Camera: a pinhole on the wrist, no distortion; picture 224 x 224 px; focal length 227.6 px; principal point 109.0 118.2 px. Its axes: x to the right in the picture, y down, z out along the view. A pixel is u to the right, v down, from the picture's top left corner.
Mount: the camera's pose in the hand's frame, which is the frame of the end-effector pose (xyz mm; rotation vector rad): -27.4 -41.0 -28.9 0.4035 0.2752 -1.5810
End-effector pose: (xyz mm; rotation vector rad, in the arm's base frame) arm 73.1 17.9 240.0 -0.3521 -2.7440 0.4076
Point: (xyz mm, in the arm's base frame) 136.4 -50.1 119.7
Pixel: outside the picture
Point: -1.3 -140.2 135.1
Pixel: 108 158
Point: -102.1 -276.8 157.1
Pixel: 195 197
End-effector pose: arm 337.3 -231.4 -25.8 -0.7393 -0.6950 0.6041
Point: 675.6 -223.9 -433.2
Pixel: behind the camera
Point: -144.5 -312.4 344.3
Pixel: 81 60
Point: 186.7 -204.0 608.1
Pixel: 164 205
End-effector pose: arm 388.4 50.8 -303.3 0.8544 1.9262 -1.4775
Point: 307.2 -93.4 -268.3
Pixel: 106 181
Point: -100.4 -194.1 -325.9
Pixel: outside the picture
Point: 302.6 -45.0 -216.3
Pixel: 193 144
